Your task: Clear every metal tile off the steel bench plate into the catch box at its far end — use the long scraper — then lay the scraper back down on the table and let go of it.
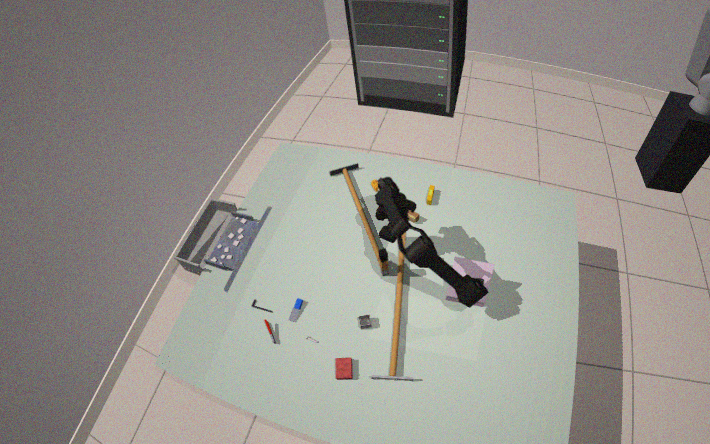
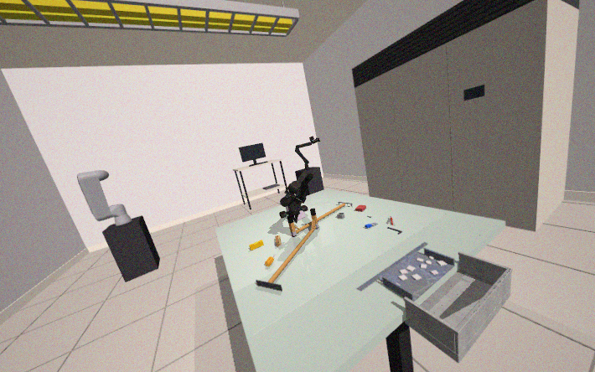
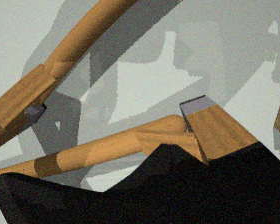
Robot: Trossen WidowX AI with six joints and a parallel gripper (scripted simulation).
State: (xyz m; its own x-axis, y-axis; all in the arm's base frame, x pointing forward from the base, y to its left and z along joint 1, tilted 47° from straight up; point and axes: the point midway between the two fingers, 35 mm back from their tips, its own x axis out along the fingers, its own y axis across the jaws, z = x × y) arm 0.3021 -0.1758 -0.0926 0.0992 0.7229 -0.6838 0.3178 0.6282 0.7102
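Right now the long scraper is 17 cm ahead of my gripper tip, 12 cm to the right of it and 2 cm below it. The rest, counted from my gripper tip: yellow block: 27 cm to the right, 10 cm behind, 6 cm below; orange part: 28 cm to the right, 14 cm ahead, 7 cm below; wooden block: 15 cm to the right, 7 cm below, 2 cm behind.
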